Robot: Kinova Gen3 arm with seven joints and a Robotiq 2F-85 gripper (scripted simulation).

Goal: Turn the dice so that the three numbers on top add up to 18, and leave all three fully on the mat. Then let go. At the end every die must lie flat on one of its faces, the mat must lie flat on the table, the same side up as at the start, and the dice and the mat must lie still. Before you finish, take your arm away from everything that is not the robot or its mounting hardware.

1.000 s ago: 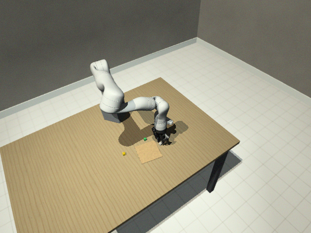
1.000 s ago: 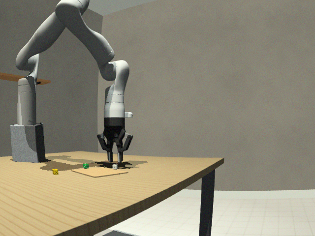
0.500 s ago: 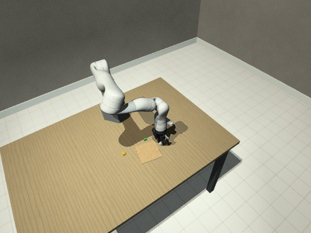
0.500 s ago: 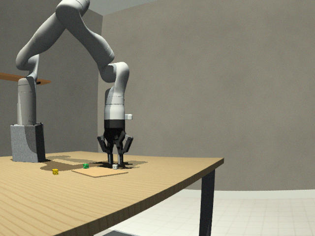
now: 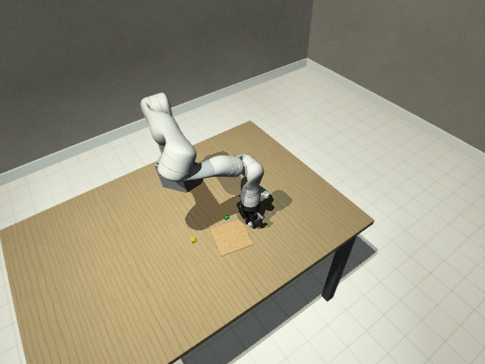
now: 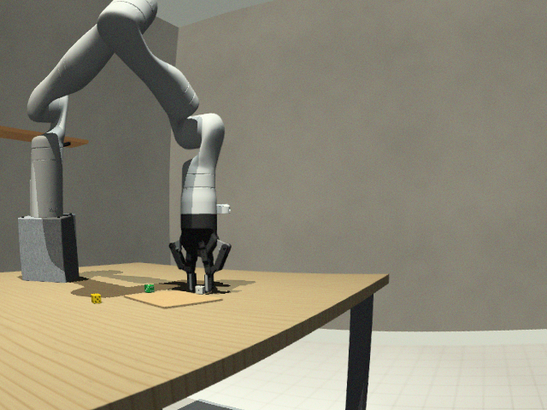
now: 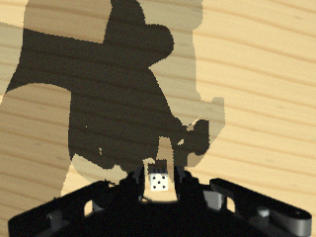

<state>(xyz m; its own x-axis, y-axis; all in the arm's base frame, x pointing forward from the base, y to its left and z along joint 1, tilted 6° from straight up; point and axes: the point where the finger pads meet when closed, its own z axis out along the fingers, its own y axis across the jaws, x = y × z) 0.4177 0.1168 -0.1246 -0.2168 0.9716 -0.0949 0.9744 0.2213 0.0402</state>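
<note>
The white die is 10 mm below my hand. From my hand the other things lie so: yellow die: 70 mm behind, 240 mm to the right, 10 mm below; tan mat: 100 mm to the right, 20 mm below; green die: 90 mm behind, 60 mm to the right, 10 mm below.
</note>
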